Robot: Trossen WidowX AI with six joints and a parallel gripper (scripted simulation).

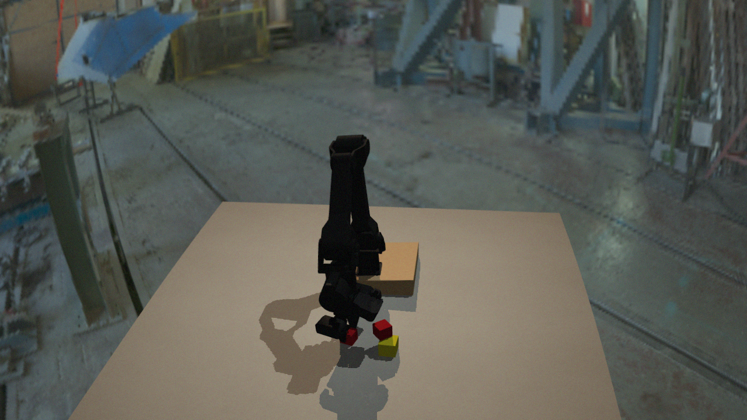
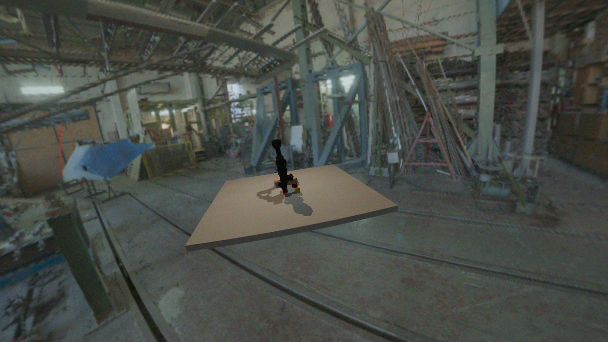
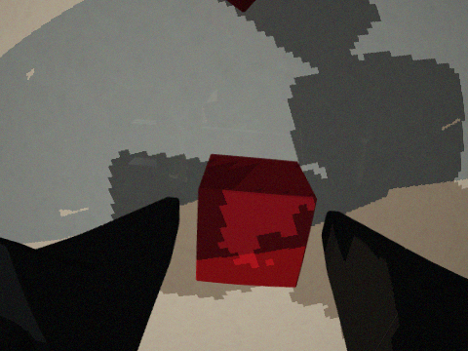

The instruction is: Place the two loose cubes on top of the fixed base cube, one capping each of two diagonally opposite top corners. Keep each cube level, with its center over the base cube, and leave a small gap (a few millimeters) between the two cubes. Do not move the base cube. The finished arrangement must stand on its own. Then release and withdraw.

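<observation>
My gripper tip is now 3 cm short of the yellow cube and 10 cm to the right of it.
</observation>
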